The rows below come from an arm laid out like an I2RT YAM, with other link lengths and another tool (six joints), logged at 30 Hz.
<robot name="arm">
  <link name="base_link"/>
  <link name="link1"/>
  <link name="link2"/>
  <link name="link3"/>
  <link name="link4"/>
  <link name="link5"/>
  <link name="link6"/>
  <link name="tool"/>
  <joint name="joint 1" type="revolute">
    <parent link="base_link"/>
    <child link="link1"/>
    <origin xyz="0 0 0.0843" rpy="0 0 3.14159"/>
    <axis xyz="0 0 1"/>
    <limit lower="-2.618" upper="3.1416"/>
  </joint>
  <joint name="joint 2" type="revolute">
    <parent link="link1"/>
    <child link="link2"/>
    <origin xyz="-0.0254 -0.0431 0.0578" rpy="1.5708 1.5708 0"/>
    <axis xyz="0 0 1"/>
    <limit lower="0" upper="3.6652"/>
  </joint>
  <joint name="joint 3" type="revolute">
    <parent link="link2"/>
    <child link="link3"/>
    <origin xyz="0 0.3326 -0.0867" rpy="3.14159 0 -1.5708"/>
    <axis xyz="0 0 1"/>
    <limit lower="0" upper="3.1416"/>
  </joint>
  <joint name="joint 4" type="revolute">
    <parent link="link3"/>
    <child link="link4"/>
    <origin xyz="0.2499 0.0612 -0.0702"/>
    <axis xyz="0 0 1"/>
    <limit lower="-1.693" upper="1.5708"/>
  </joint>
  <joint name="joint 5" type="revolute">
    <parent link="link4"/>
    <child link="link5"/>
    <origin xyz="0.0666 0.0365 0.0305" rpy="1.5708 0 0"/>
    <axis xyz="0 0 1"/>
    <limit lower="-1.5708" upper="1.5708"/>
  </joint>
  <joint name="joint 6" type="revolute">
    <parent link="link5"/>
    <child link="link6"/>
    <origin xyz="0.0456 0 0.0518" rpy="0 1.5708 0"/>
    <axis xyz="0 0 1"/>
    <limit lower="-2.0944" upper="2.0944"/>
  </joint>
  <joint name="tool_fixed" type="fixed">
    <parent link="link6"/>
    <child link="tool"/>
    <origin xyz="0.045 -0.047 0.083" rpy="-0.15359 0 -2.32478"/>
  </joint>
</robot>
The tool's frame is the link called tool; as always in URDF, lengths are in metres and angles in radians.
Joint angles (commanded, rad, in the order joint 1, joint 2, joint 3, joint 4, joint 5, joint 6), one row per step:
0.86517 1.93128 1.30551 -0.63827 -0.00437 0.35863
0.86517 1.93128 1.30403 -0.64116 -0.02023 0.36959
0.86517 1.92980 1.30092 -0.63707 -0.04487 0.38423
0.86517 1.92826 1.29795 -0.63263 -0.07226 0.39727
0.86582 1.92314 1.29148 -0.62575 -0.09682 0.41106
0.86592 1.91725 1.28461 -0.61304 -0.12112 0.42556
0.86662 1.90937 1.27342 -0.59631 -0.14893 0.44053
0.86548 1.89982 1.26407 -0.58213 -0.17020 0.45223
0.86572 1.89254 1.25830 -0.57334 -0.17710 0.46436
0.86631 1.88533 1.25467 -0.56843 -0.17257 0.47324
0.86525 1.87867 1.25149 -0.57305 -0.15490 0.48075
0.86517 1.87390 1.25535 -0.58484 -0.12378 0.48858
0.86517 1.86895 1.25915 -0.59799 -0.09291 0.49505
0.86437 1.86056 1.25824 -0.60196 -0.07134 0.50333
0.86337 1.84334 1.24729 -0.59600 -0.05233 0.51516
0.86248 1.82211 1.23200 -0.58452 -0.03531 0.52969
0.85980 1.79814 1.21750 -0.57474 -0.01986 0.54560
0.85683 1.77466 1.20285 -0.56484 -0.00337 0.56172
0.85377 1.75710 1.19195 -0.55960 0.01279 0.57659
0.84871 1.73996 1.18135 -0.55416 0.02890 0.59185
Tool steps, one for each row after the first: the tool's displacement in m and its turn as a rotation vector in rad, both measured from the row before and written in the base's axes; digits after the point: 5 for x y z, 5 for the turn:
-0.00154 0.00033 -0.00026 0.00851 0.01694 -0.00570
-0.00176 0.00145 0.00086 0.01960 0.01994 -0.00660
-0.00208 0.00172 0.00108 0.02119 0.02141 -0.00415
-0.00244 0.00112 0.00172 0.02121 0.01817 -0.00493
-0.00162 0.00152 0.00255 0.02561 0.01444 -0.00596
-0.00259 0.00142 0.00258 0.02885 0.01633 -0.00427
-0.00144 0.00043 0.00348 0.02504 0.01011 -0.00480
-0.00037 -0.00008 0.00252 0.01315 0.00279 -0.00853
0.00042 -0.00076 0.00234 0.00459 -0.00533 -0.00920
0.00144 -0.00316 0.00068 -0.01073 -0.00896 -0.01437
0.00296 -0.00329 0.00107 -0.02024 -0.01721 -0.01854
0.00264 -0.00350 0.00112 -0.02109 -0.01689 -0.01703
0.00212 -0.00310 0.00241 -0.00901 -0.01493 -0.01620
0.00113 -0.00426 0.00406 0.00004 -0.01766 -0.01892
0.00068 -0.00458 0.00499 0.00607 -0.01872 -0.02076
0.00099 -0.00533 0.00629 0.00911 -0.01826 -0.02339
0.00112 -0.00561 0.00596 0.00855 -0.01846 -0.02445
0.00139 -0.00515 0.00415 0.00360 -0.01411 -0.02340
0.00211 -0.00572 0.00409 0.00409 -0.01399 -0.02582

